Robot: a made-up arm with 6 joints.
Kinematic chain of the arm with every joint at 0, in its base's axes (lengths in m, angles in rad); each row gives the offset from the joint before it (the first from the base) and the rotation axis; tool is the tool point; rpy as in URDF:
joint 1: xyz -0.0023 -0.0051 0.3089 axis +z
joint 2: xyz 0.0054 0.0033 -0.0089 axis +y
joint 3: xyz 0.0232 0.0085 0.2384 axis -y
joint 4: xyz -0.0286 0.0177 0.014 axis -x
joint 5: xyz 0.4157 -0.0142 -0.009 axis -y
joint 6: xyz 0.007 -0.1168 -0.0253 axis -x
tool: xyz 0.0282 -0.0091 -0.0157 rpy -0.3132 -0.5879 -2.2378
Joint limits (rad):
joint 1: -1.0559..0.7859
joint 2: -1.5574..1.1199
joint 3: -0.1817..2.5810
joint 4: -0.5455..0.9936
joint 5: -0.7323..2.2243
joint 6: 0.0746..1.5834
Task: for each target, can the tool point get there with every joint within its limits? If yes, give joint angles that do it. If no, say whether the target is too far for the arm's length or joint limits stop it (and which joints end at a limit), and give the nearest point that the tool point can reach.
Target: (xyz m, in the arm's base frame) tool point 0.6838 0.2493 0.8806
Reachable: no: too far | nearest point 0.5158 0.1870 0.7374 | short by 0.229 m
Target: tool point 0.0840 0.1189 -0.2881
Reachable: no: joint limits stop it (at a limit: joint 1, joint 2, joint 3, joint 4, joint 6) | nearest point 0.2215 0.1231 -0.0540 | short by 0.272 m
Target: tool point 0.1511 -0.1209 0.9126
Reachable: yes | joints -0.0209 0.5320 1.9077 0.6496 -0.3721 1.3799
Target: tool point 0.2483 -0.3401 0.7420
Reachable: yes | joints -0.6415 0.1315 0.5737 -0.0053 1.7761 1.4290
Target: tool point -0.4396 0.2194 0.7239
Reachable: yes | joints -0.7354 -0.8670 1.5978 0.2736 -0.4860 0.5310
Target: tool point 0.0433 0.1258 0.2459
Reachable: no: joint limits stop it (at a limit: joint 1, joint 3, joint 4, joint 5, joint 6) | nearest point 0.2924 0.2066 0.1403 | short by 0.282 m
